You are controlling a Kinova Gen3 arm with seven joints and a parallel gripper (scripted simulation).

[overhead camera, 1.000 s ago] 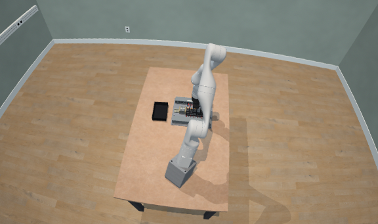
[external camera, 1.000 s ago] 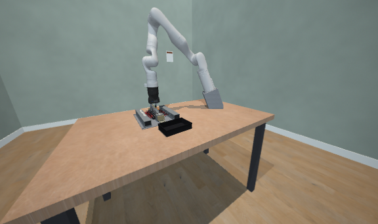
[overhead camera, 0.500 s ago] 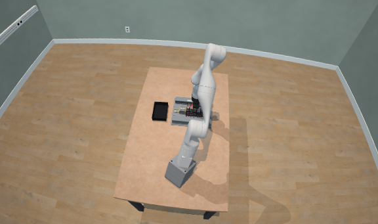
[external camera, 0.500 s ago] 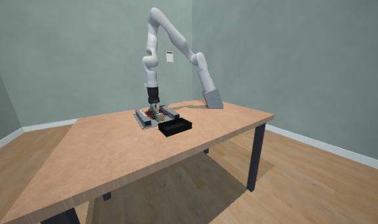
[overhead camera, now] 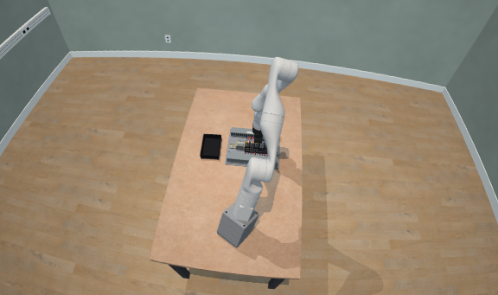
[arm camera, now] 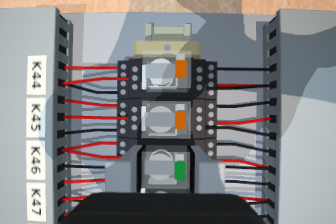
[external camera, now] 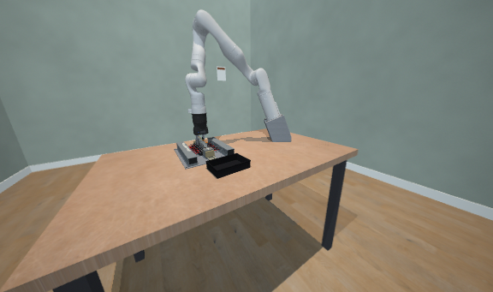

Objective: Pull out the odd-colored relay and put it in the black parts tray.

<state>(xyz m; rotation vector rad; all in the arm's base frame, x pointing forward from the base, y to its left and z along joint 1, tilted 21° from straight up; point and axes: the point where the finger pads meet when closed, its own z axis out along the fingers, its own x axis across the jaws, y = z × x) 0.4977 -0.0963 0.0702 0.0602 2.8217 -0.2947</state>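
Now: the relay panel 5 cm to the left of my hand and 3 cm below it. From my hand the other things lie so: black parts tray: 1 cm behind, 30 cm to the left, 4 cm below.
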